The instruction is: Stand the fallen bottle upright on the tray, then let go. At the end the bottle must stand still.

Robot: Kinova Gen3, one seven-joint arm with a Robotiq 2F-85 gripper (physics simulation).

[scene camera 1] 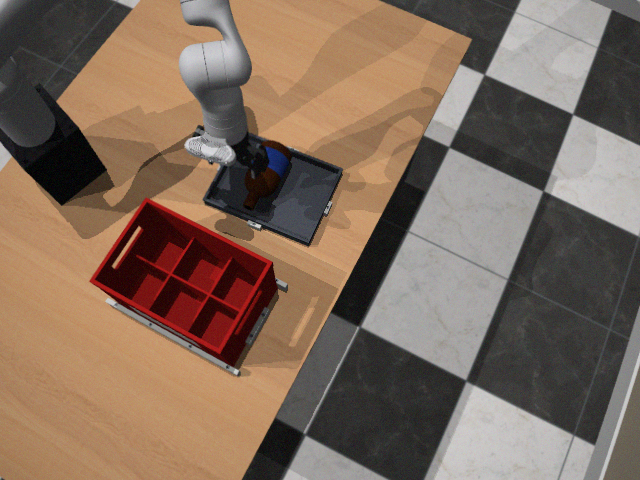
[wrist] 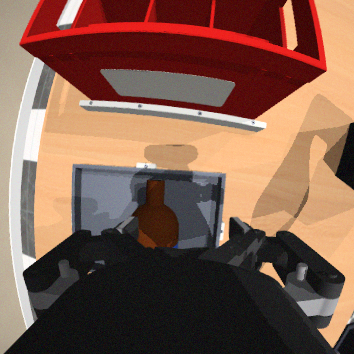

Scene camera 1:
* gripper: 233,167
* red crate: 200,286
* brown bottle: 264,185
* dark grey tray: 294,210
